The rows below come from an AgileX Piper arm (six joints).
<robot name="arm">
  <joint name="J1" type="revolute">
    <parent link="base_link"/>
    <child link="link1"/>
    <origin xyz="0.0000 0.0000 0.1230" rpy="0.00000 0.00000 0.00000"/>
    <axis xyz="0 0 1"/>
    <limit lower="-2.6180" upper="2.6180"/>
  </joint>
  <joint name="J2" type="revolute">
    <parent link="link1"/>
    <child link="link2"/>
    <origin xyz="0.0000 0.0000 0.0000" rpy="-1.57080 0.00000 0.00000"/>
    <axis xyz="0 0 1"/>
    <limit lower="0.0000" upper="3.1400"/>
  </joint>
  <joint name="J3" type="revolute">
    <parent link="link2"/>
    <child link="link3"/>
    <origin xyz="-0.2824 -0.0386 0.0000" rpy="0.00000 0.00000 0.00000"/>
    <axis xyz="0 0 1"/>
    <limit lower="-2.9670" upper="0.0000"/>
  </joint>
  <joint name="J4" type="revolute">
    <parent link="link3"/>
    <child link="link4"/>
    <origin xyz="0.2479 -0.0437 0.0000" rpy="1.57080 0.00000 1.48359"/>
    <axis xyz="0 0 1"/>
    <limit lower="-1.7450" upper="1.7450"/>
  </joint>
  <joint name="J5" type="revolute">
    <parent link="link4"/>
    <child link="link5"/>
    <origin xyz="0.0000 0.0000 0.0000" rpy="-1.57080 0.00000 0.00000"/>
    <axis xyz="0 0 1"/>
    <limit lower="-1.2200" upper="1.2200"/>
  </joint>
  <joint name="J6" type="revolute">
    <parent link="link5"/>
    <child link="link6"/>
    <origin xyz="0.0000 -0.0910 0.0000" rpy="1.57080 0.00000 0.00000"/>
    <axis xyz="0 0 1"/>
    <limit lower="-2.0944" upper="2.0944"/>
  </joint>
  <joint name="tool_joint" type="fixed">
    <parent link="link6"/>
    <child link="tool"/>
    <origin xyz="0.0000 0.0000 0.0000" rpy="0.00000 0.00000 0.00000"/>
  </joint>
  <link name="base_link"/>
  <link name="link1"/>
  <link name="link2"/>
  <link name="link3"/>
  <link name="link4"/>
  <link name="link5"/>
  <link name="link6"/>
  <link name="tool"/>
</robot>
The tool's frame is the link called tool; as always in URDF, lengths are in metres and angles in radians.
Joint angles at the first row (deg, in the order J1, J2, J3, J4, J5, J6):
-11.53, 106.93, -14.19, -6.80, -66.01, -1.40
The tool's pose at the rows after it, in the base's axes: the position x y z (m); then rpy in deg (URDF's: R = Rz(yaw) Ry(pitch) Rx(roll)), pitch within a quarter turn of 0, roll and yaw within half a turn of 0:
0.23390 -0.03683 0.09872 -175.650 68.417 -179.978
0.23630 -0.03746 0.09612 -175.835 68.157 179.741
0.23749 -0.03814 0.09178 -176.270 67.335 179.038
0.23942 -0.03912 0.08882 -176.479 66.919 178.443
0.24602 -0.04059 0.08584 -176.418 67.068 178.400
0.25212 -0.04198 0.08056 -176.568 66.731 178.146
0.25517 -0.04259 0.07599 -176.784 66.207 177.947
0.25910 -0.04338 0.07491 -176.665 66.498 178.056
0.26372 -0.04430 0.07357 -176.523 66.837 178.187
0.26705 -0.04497 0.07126 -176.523 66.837 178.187
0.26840 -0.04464 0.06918 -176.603 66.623 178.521
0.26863 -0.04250 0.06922 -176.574 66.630 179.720
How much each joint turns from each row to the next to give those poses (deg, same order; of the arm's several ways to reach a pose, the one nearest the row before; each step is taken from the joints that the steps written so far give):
0.20, 0.12, -0.35, 0.00, 0.00, 0.00
0.00, 0.94, -0.57, 0.11, -0.11, 0.00
0.00, 1.22, -0.37, 0.30, 0.00, 0.00
0.00, 0.93, -0.52, 0.41, 0.00, 0.00
0.00, 1.37, -1.52, 0.09, 0.00, 0.00
0.00, 1.85, -1.51, 0.12, 0.00, 0.00
0.00, 1.37, -0.83, 0.00, 0.00, 0.00
0.00, 0.60, -0.90, 0.00, 0.00, 0.00
0.00, 0.72, -1.06, 0.00, 0.00, 0.00
0.00, 0.83, -0.83, 0.00, 0.00, 0.00
0.00, 0.59, -0.37, -0.41, 0.00, 0.00
0.14, -0.01, 0.00, -1.03, 0.00, 0.00

